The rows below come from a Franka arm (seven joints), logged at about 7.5 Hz.
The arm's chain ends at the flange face. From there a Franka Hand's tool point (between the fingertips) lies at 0.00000 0.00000 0.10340 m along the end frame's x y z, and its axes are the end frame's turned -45 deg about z.
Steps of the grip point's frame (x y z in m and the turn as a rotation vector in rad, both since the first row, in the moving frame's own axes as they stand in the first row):
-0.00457, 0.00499, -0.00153, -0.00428, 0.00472, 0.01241
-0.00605, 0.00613, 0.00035, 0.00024, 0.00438, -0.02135
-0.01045, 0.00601, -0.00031, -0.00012, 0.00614, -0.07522
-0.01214, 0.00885, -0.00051, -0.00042, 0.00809, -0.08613
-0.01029, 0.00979, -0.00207, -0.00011, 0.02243, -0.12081
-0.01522, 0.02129, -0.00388, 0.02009, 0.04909, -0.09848
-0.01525, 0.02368, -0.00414, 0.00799, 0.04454, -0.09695
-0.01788, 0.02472, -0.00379, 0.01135, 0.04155, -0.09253
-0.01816, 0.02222, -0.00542, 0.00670, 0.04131, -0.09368
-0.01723, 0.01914, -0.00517, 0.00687, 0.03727, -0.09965
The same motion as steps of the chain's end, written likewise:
-0.00036, 0.00679, -0.00153, 0.00031, 0.00636, 0.01241
-0.00024, 0.00895, 0.00035, 0.00327, 0.00293, -0.02135
-0.00358, 0.01210, -0.00031, 0.00426, 0.00443, -0.07522
-0.00292, 0.01543, -0.00051, 0.00542, 0.00602, -0.08613
-0.00190, 0.01593, -0.00204, 0.01578, 0.01594, -0.12081
0.00243, 0.03097, -0.00373, 0.04892, 0.02051, -0.09848
0.00348, 0.03149, -0.00403, 0.03714, 0.02584, -0.09695
0.00281, 0.03409, -0.00369, 0.03741, 0.02135, -0.09253
0.00051, 0.03218, -0.00533, 0.03395, 0.02447, -0.09368
-0.00071, 0.02905, -0.00510, 0.03121, 0.02150, -0.09965

